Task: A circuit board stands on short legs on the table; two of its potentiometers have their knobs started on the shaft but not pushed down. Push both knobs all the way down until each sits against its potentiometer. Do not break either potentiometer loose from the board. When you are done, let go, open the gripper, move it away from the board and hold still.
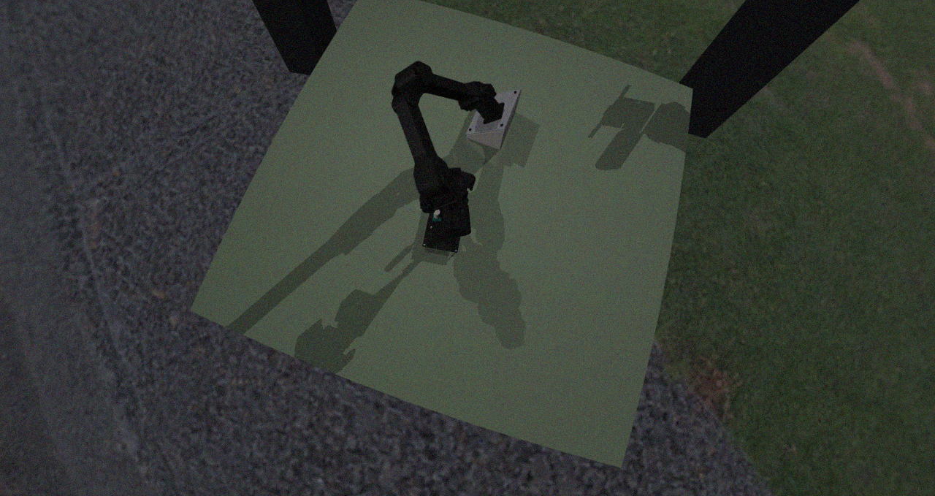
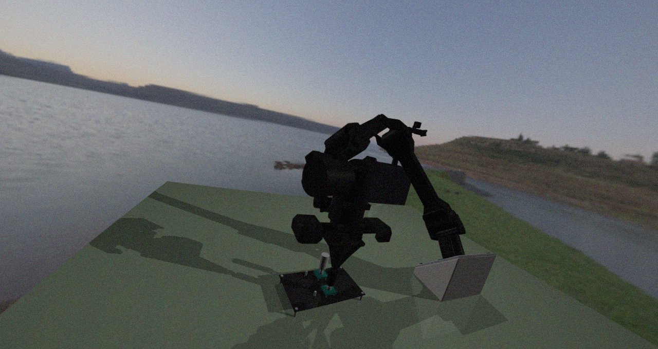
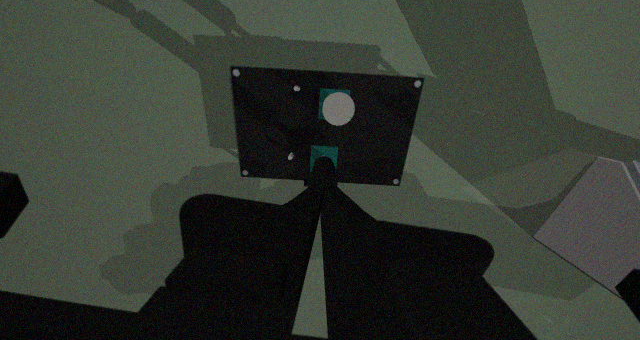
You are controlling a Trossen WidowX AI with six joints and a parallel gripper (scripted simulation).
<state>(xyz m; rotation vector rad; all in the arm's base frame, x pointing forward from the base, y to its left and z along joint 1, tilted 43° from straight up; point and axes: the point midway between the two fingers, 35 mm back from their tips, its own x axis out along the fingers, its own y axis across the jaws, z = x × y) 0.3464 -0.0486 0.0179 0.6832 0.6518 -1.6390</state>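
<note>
Right now the pale knob is 5 cm to the right of my gripper tip and 2 cm below it.
</note>
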